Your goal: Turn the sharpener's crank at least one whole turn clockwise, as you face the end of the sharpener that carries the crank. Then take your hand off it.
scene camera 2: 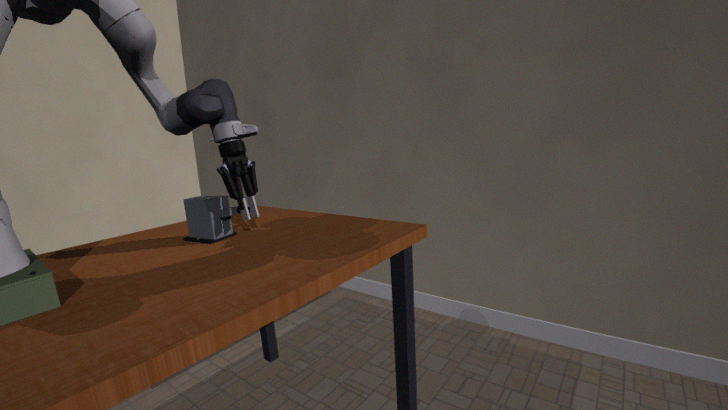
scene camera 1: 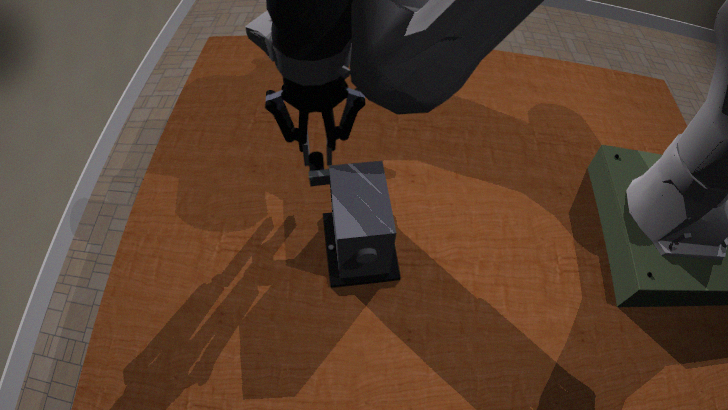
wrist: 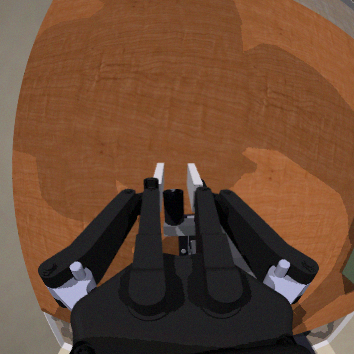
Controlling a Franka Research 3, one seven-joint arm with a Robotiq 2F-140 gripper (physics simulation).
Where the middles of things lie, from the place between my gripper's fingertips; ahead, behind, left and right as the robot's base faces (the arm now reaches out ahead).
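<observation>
Sharpener (scene camera 1: 360, 232): my hand 90 mm to the right of it, 80 mm past it, 10 mm below it.
</observation>
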